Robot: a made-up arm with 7 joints.
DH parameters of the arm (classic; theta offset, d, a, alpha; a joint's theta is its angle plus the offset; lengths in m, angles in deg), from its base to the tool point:
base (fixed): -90 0.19 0 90
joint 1: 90 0.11 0.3 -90
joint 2: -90 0.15 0.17 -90
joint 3: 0 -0.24 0.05 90
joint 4: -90 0.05 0.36 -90
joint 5: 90 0.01 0.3 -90
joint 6: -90 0.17 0.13 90
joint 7: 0 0 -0.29 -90
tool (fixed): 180 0.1 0 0
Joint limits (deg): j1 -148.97..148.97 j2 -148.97..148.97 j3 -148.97..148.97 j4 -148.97..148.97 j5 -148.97..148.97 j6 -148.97..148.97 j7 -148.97..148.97
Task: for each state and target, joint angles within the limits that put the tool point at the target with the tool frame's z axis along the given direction. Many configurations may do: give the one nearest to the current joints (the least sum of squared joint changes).
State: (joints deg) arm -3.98 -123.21 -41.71 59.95 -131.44 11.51 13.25
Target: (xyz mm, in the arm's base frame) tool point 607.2 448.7 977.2 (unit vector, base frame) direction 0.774 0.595 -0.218
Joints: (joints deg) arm -33.20 -126.23 -69.18 68.75 -138.07 11.17 3.63
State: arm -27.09 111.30 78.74 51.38 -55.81 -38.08 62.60
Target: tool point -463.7 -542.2 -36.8 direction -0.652 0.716 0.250
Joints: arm -69.60 118.78 71.86 88.23 -24.50 -42.23 24.95
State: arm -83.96 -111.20 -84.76 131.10 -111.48 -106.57 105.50
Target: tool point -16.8 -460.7 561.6 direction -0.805 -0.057 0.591
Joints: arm -122.82 -148.97 -67.27 138.87 -100.11 -105.69 125.59
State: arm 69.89 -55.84 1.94 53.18 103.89 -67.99 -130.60
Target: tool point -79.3 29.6 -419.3 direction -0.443 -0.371 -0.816
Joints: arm 95.20 -31.56 -27.64 64.02 68.63 -68.49 -79.51
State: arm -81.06 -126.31 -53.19 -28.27 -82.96 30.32 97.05
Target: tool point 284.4 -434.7 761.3 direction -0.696 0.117 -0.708
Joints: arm -30.61 -107.35 -40.65 -59.22 -94.01 42.66 64.12
